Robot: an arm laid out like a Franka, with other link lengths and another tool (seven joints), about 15 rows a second.
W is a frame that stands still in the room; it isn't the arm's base.
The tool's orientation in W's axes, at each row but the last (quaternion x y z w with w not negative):
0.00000, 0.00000, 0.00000, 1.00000
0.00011, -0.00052, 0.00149, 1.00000
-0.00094, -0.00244, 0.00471, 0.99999
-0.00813, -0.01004, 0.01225, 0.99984
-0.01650, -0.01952, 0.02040, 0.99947
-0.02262, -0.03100, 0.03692, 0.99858
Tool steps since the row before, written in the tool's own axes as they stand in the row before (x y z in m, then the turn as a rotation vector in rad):
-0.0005, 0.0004, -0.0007, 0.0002, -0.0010, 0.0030
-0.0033, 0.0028, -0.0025, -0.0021, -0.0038, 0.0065
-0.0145, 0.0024, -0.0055, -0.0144, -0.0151, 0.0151
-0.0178, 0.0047, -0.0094, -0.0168, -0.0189, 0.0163
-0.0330, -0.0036, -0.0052, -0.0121, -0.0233, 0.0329
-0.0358, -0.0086, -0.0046, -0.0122, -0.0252, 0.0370
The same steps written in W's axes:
-0.0005, 0.0004, -0.0007, 0.0002, -0.0010, 0.0030
-0.0033, 0.0028, -0.0025, -0.0021, -0.0038, 0.0065
-0.0145, 0.0023, -0.0056, -0.0143, -0.0152, 0.0151
-0.0177, 0.0041, -0.0098, -0.0167, -0.0190, 0.0163
-0.0326, -0.0051, -0.0063, -0.0125, -0.0227, 0.0332
-0.0347, -0.0115, -0.0063, -0.0127, -0.0244, 0.0374

